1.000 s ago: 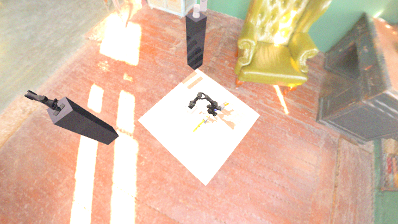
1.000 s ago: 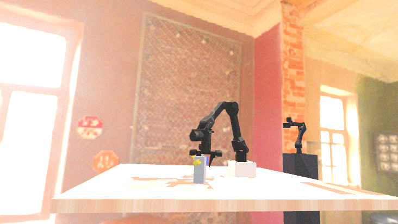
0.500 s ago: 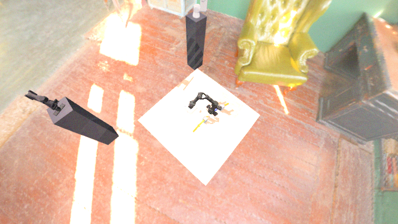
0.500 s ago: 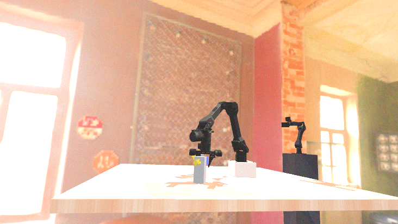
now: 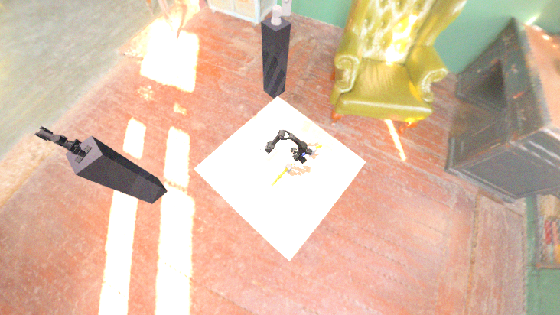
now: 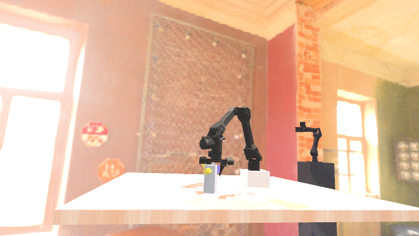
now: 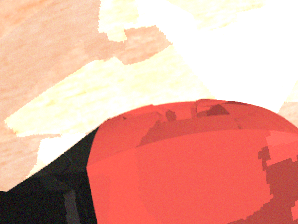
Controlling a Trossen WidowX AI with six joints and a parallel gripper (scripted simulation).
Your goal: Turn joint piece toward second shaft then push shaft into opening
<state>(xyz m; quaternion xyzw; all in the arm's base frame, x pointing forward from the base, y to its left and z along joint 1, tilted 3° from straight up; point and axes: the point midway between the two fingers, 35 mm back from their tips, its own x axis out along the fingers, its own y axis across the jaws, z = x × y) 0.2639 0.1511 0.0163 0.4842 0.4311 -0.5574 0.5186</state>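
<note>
The red joint piece is 40 mm above my gripper tip and 10 mm to the left of it.
</note>
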